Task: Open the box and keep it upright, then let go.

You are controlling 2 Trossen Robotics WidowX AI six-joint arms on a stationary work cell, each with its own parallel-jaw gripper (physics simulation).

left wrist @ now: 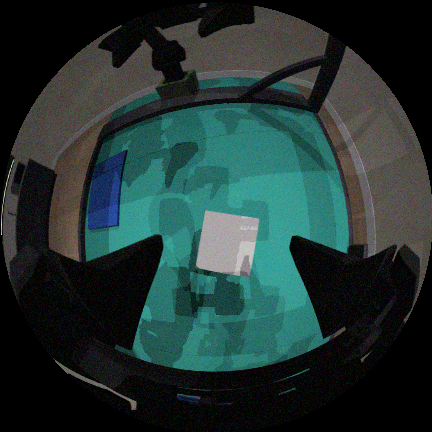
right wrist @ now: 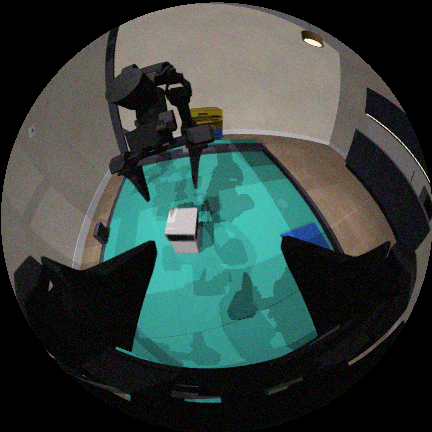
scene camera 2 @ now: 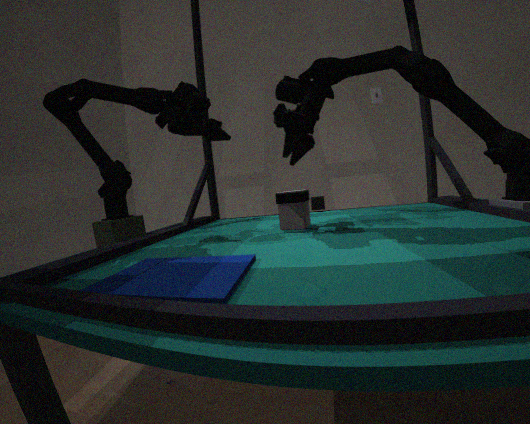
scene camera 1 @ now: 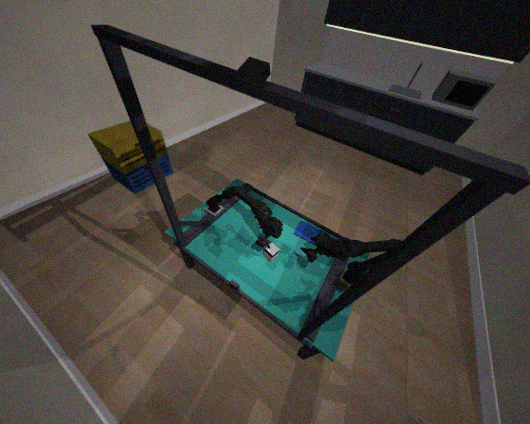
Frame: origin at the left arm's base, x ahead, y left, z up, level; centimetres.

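Where they show: left gripper, between the fingertips: (left wrist: 229,242) (right wrist: 170,194) (scene camera 2: 288,161) (scene camera 1: 274,242); right gripper, between the fingertips: (left wrist: 151,48) (right wrist: 219,245) (scene camera 2: 221,136) (scene camera 1: 305,243); left arm's base, origin of its link: (left wrist: 209,396) (scene camera 2: 524,198) (scene camera 1: 214,208); right arm's base, origin of its link: (left wrist: 174,76) (scene camera 2: 117,218) (scene camera 1: 349,278).
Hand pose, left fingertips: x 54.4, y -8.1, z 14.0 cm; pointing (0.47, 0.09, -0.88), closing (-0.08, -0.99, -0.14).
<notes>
Things, the pixels of their top centre, and the offset from my left fingertips. Level surfaces: height alone.
- small box, centre of its top: (left wrist: 226,243) (right wrist: 180,219) (scene camera 2: 292,191) (scene camera 1: 272,248) dx -0.3, dy +0.5, dz -7.9 cm
- teal table, height of its surface: dz -17.4 cm
- flat blue panel, centre of its top: (scene camera 2: 173,272) (left wrist: 102,189) (right wrist: 315,255) (scene camera 1: 310,233) dx +14.5, dy +33.8, dz -16.6 cm
- small black block, centre of its top: (left wrist: 364,256) (right wrist: 96,227) (scene camera 2: 317,196) dx -7.1, dy -28.5, dz -11.7 cm
A small box (scene camera 1: 271,251) (scene camera 2: 294,212) (left wrist: 227,243) (right wrist: 183,227) with a white top, a black band below it and pale sides stands upright on the teal table (scene camera 1: 290,287) (scene camera 2: 380,280). Its lid sits level on it, closed. My left gripper (scene camera 1: 265,244) (scene camera 2: 292,159) (right wrist: 170,194) is open and empty, pointing down above the box; in the left wrist view the white top lies beneath and between its fingers. My right gripper (scene camera 1: 305,254) (scene camera 2: 227,137) (right wrist: 219,245) is open and empty, raised to the side of the box, its fingers pointing roughly level towards it.
A flat blue panel (scene camera 1: 306,230) (scene camera 2: 175,277) (left wrist: 106,192) (right wrist: 309,235) lies near one table edge. A small black block (scene camera 2: 318,202) (right wrist: 101,233) sits at the opposite edge. A dark frame (scene camera 1: 131,100) stands around the table, with a raised border along its edges.
</notes>
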